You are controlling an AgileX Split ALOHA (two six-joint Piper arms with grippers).
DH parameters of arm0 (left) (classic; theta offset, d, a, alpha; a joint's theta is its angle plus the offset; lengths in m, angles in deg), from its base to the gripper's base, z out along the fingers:
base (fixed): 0 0 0 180
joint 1: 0 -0.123 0 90
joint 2: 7.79 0 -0.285 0
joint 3: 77.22 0 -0.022 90
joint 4: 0 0.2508 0 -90
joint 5: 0 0 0.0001 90
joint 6: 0 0.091 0 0
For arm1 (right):
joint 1: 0 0.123 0 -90
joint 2: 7.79 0 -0.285 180
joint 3: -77.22 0 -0.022 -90
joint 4: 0 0.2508 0 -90
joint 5: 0 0 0.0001 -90
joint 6: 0 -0.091 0 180
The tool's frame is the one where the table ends.
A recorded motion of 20 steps. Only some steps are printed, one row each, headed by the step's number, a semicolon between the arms.
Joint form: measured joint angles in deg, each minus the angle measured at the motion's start. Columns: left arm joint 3, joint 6, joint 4, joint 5, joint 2, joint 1; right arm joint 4, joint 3, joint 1, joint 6, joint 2, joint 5.
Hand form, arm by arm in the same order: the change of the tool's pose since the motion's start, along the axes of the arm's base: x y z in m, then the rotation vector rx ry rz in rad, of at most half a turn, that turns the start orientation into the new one. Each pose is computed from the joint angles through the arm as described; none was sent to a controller.
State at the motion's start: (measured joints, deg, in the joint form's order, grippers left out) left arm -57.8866 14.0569 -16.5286 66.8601 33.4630 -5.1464; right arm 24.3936 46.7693 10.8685 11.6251 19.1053 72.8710
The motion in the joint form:
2: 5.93 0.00 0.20 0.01 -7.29 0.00; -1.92 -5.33 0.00 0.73 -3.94 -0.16
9: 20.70 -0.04 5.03 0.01 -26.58 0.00; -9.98 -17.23 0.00 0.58 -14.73 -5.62
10: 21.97 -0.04 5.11 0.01 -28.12 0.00; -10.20 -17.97 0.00 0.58 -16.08 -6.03
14: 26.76 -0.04 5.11 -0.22 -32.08 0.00; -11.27 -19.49 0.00 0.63 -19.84 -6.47
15: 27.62 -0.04 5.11 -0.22 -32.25 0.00; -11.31 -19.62 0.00 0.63 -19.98 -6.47
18: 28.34 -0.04 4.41 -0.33 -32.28 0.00; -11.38 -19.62 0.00 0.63 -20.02 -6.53
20: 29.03 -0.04 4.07 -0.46 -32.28 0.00; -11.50 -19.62 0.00 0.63 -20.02 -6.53
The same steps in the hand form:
2: -0.0242 -0.0019 -0.0222 0.0051 -0.0232 0.0017; -0.0045 -0.0036 -0.0250 -0.0395 0.0096 -0.0112
9: -0.0715 0.0007 -0.0892 0.0825 -0.0952 0.0473; -0.0089 -0.0170 -0.0781 -0.1268 -0.0776 -0.1126
10: -0.0738 0.0006 -0.0954 0.0840 -0.0998 0.0483; -0.0107 -0.0177 -0.0813 -0.1250 -0.0950 -0.1173
14: -0.0758 0.0005 -0.1183 0.0829 -0.0893 0.0485; -0.0166 -0.0205 -0.0888 -0.1292 -0.1434 -0.1310
15: -0.0745 0.0006 -0.1224 0.0821 -0.0773 0.0481; -0.0166 -0.0205 -0.0894 -0.1297 -0.1437 -0.1313
18: -0.0732 -0.0003 -0.1255 0.0708 -0.0681 0.0417; -0.0166 -0.0207 -0.0894 -0.1302 -0.1456 -0.1323
20: -0.0718 -0.0006 -0.1285 0.0648 -0.0587 0.0387; -0.0166 -0.0208 -0.0894 -0.1320 -0.1459 -0.1333

